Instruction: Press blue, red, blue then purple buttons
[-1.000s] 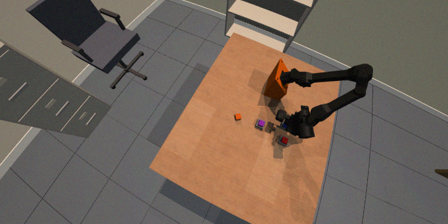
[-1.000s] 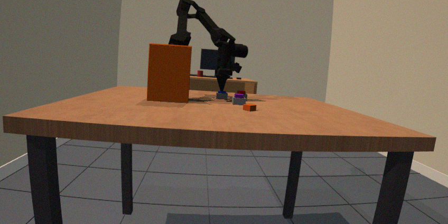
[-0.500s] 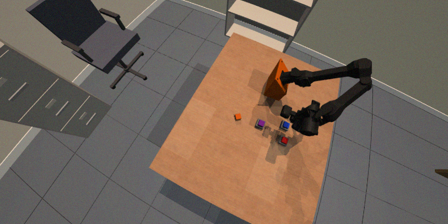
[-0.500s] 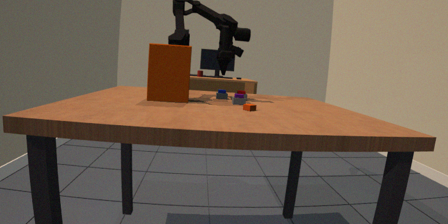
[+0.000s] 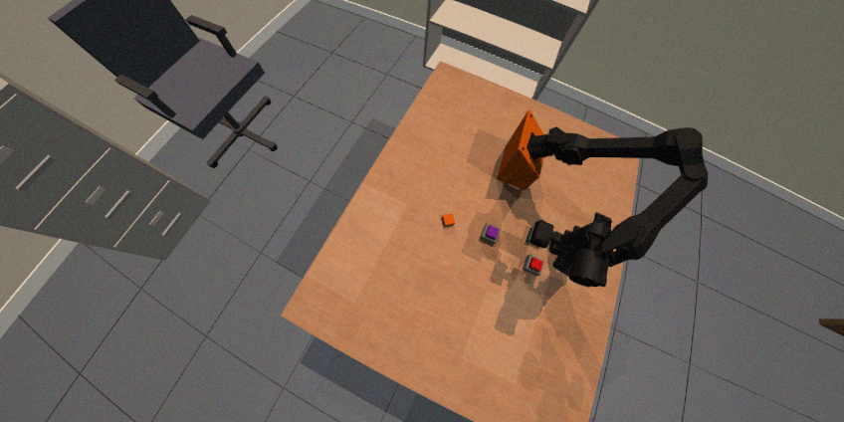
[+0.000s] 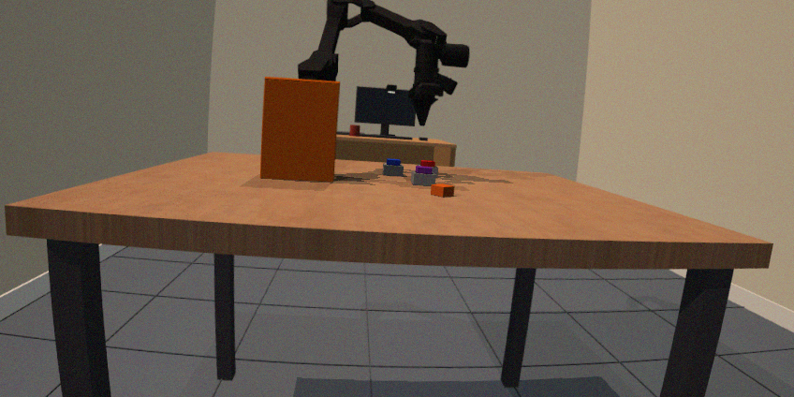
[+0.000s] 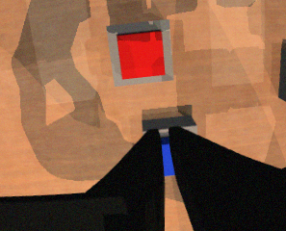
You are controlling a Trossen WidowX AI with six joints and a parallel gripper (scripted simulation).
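Right now the red button is 10 cm below my gripper tip and 2 cm ahead of it. Also, from my gripper tip: blue button 10 cm below, 7 cm behind, 1 cm to the right; then small orange block 29 cm to the right, 12 cm below, 1 cm ahead; then purple button 15 cm to the right, 10 cm below, 1 cm behind.
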